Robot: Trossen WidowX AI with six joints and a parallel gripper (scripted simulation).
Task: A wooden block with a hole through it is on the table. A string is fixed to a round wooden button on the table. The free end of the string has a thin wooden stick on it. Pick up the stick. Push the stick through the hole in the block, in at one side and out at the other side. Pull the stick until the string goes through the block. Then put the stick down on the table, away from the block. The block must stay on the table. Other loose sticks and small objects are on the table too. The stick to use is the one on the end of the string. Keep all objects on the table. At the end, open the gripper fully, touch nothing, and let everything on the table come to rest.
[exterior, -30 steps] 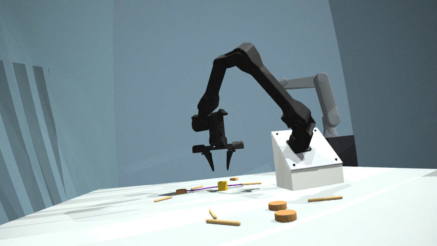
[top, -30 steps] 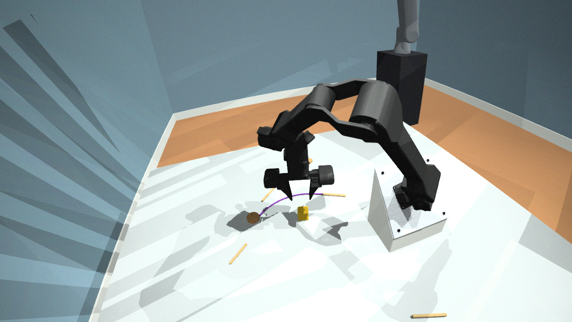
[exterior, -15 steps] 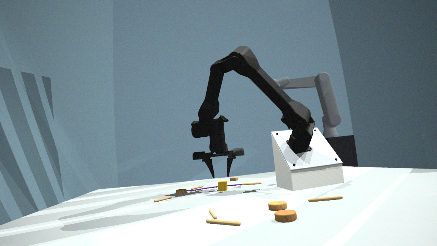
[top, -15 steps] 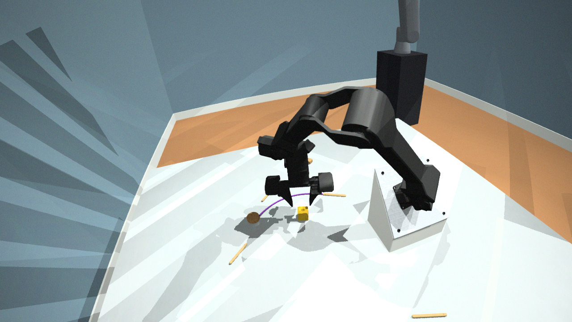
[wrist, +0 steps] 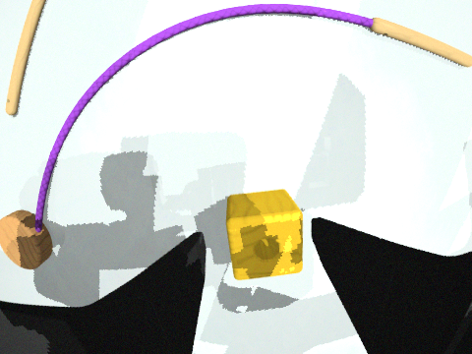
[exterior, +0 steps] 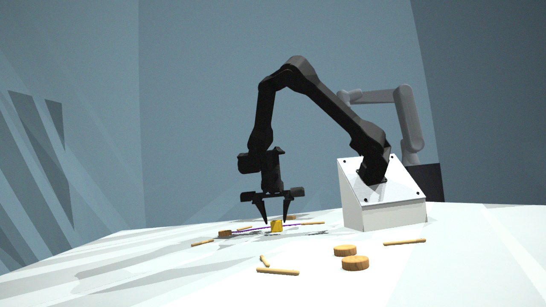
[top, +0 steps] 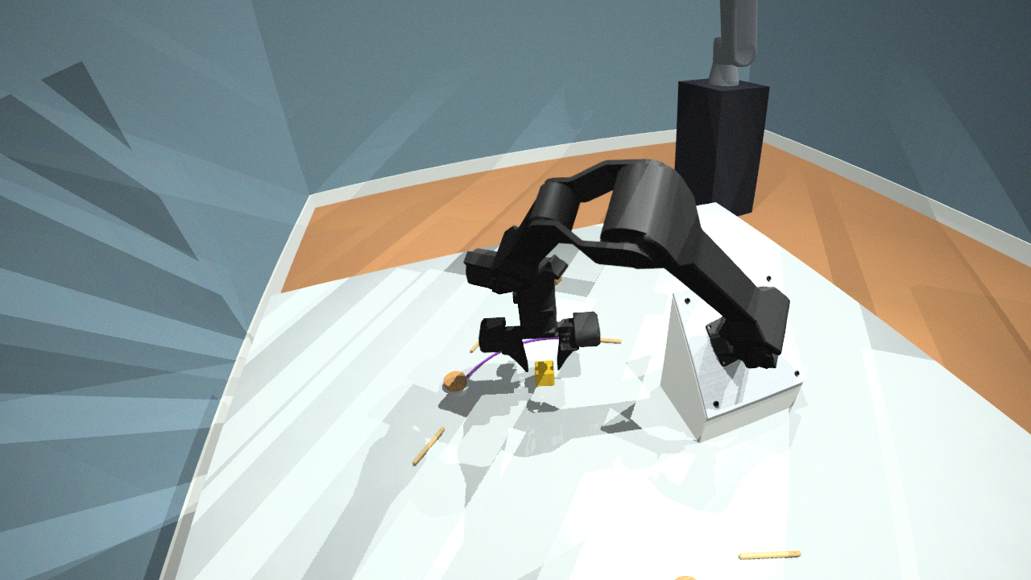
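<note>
My gripper tip is 1 cm above the yellow block. The rest, counted from my gripper tip: small wooden piece: 13 cm behind, 27 cm to the right, 2 cm below; then round wooden button: 14 cm ahead, 5 cm to the right, 2 cm below.
</note>
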